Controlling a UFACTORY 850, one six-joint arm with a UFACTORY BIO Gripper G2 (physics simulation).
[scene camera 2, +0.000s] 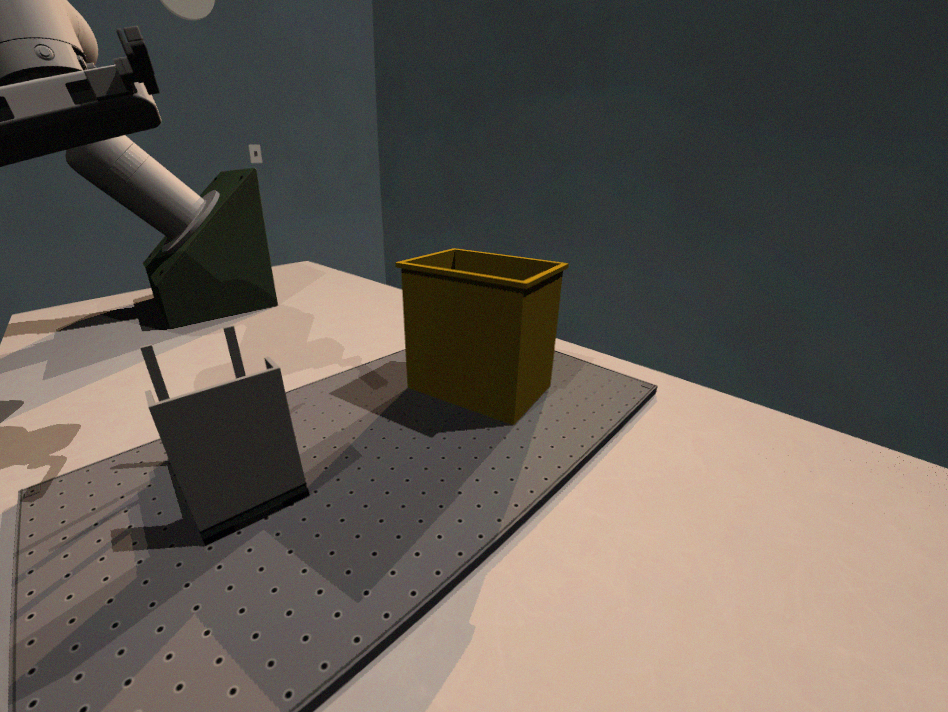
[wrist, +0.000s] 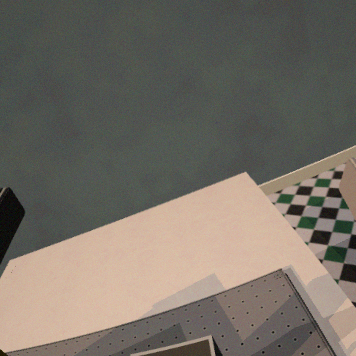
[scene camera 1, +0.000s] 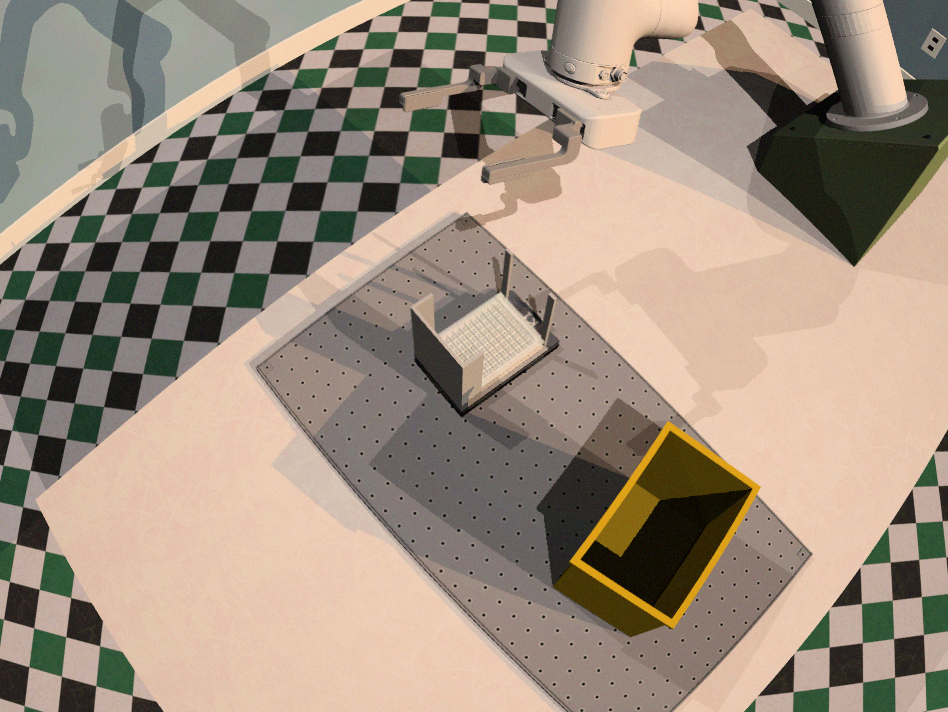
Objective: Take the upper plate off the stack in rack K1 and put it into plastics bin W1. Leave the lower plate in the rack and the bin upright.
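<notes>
Rack K1 (scene camera 1: 438, 356) (scene camera 2: 229, 444) stands upright, with a tall grey panel on one side and two thin posts opposite. In the wrist view, part of its panel's top (wrist: 212, 340) shows at the bottom edge. The white gridded upper plate (scene camera 1: 490, 337) lies flat in the rack; the lower plate under it cannot be made out. Plastics bin W1 (scene camera 1: 613, 601) (scene camera 2: 467, 337), yellow and open-topped, stands upright; the part of its inside that shows holds no plate. My gripper (scene camera 1: 445, 138) (wrist: 179, 205) is open and empty, high up and apart from the rack, towards its post side.
The rack and bin stand on a grey perforated board (scene camera 1: 321, 390) (scene camera 2: 291, 613) (wrist: 255, 300) on a pale table (scene camera 1: 229, 551) (scene camera 2: 689, 574) (wrist: 165, 245). The arm's dark green wedge base (scene camera 1: 835, 191) (scene camera 2: 218, 268) stands at the table's far end. The bin's walls rise high beside the rack.
</notes>
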